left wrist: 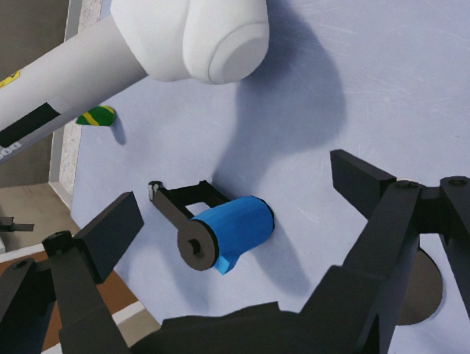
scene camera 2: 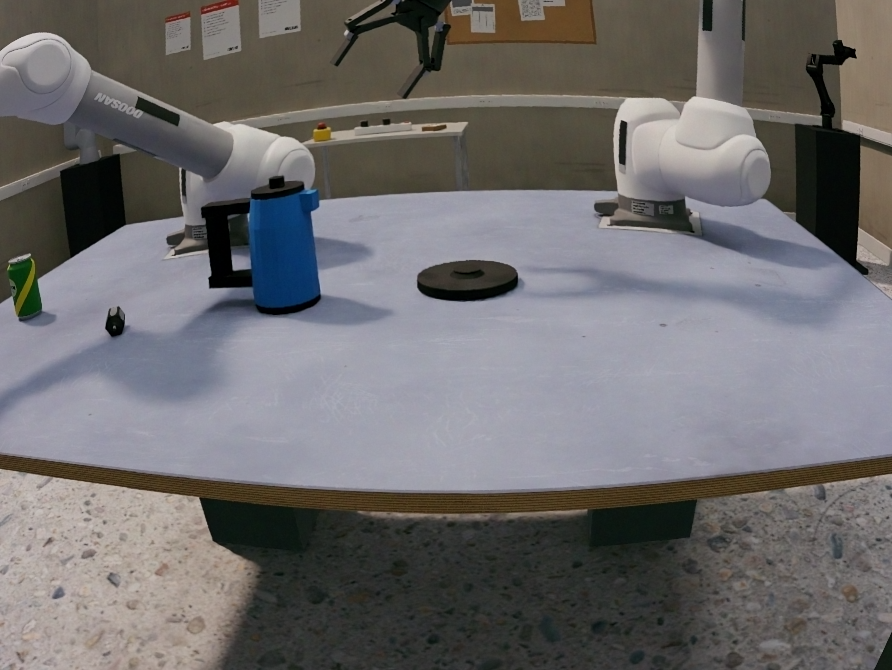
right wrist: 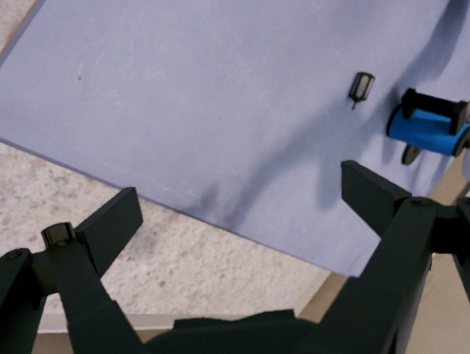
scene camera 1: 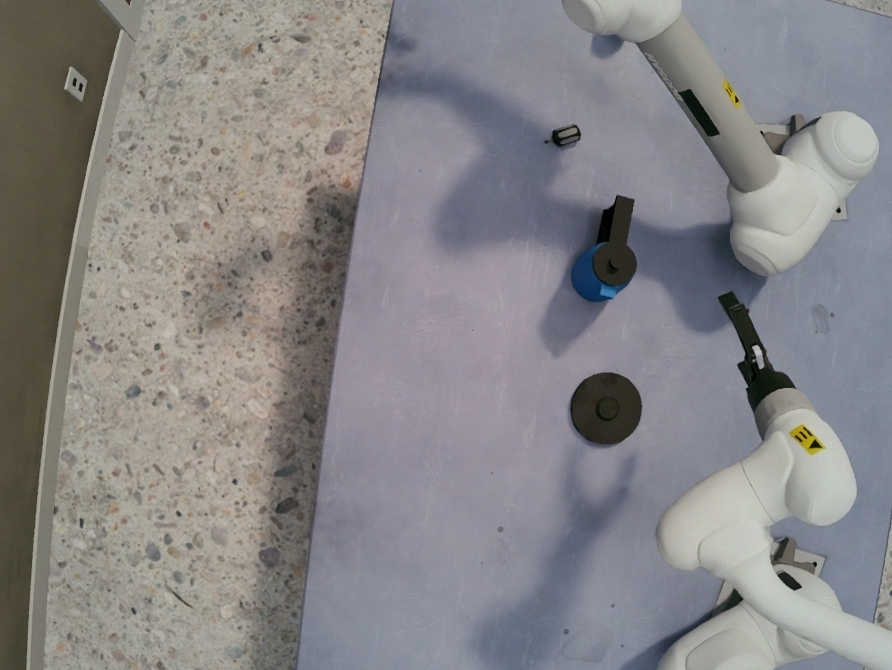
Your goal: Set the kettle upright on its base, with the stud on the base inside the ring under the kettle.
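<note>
The blue kettle with black lid and handle stands upright on the table, apart from its base. The round black base lies flat, right of the kettle in scene camera 2. Its stud points up. The ring under the kettle is hidden. My left gripper is open and empty, high above the table and away from the kettle. My right gripper is open and empty, away from the kettle.
A small dark object with grey panels lies near the kettle's handle side. A green and yellow can stands near the table's edge at the left in scene camera 2. The right arm extends over the table.
</note>
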